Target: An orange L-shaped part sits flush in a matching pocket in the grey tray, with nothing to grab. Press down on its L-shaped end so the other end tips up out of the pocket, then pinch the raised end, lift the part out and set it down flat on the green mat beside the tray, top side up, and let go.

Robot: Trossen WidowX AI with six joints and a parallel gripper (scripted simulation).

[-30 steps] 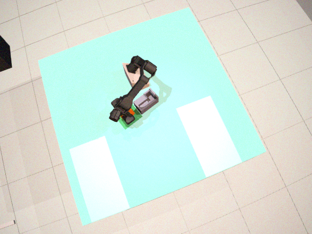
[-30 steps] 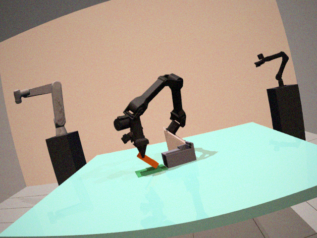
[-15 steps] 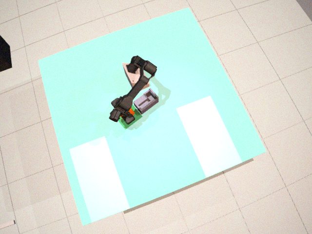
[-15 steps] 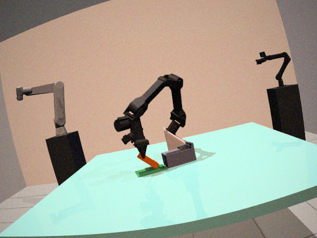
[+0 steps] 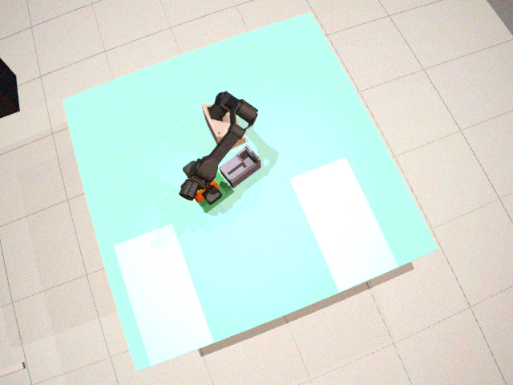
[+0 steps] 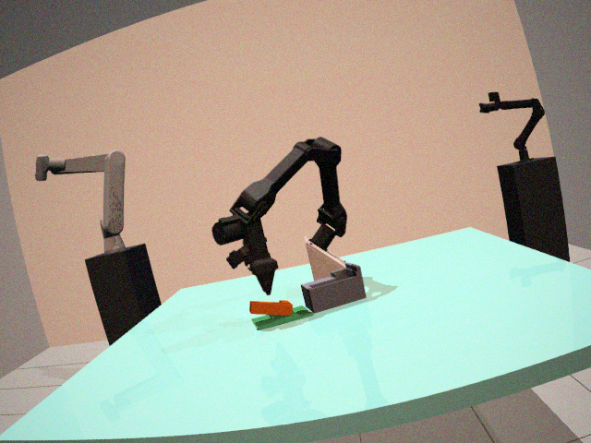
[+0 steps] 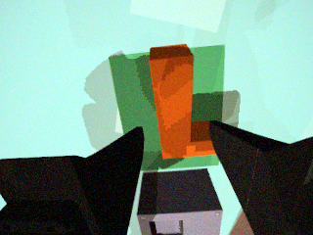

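The orange L-shaped part lies 4 cm below my gripper tip, 2 cm to the left of it and 2 cm behind it. From my gripper tip the other things lie so: green mat: 9 cm below, 2 cm to the left, 1 cm behind.
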